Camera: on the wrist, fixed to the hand. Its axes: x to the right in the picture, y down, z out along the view.
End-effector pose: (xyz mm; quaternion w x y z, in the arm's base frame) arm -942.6 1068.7 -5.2 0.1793 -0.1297 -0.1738 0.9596
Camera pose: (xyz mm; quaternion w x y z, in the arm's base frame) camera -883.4 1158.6 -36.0 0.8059 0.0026 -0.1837 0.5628
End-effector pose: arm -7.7 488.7 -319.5 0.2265 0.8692 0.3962 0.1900
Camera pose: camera -103.3 545.8 -308.0 0.2590 0.3465 0.9016 -0.0048
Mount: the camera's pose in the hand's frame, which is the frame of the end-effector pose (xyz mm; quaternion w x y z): -12.7 -84.7 -72.1 0.7162 0.0265 0.0316 -0.6967
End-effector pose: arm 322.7 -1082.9 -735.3 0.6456 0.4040 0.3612 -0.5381
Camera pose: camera 234.8 -1020.2 -764.9 0.0654 0.0718 0.5463 -0.8320
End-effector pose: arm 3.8 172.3 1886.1 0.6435 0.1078 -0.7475 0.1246
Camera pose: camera 100.3 115.6 1887.7 0.5684 0.6111 -0.4366 -0.3359
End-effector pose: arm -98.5 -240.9 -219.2 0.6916 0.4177 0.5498 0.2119
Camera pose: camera -184.1 -273.1 -283.8 0.6145 -0.0723 0.7122 -0.3314
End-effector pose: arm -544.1 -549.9 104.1 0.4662 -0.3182 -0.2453 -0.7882
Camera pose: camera -634.6 -554.1 38.4 0.1991 0.0197 0.4035 0.8928
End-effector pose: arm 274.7 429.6 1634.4 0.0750 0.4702 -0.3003 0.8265
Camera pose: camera 263.3 541.0 1632.8 0.6266 0.5218 0.1368 0.5625
